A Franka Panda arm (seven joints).
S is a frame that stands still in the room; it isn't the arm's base.
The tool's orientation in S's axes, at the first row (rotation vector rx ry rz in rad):
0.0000, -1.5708, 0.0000
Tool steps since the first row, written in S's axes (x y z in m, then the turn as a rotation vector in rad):
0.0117, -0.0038, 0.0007, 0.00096, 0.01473, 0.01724
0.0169, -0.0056, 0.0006, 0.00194, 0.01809, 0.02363
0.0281, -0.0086, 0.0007, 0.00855, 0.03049, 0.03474
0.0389, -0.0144, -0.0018, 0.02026, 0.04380, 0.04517
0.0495, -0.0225, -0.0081, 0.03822, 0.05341, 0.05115
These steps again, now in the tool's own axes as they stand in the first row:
0.0007, -0.0038, -0.0117, 0.01724, 0.01473, -0.00096
0.0006, -0.0056, -0.0169, 0.02363, 0.01809, -0.00194
0.0007, -0.0086, -0.0281, 0.03474, 0.03049, -0.00855
-0.0018, -0.0144, -0.0389, 0.04517, 0.04380, -0.02026
-0.0081, -0.0225, -0.0495, 0.05115, 0.05341, -0.03822

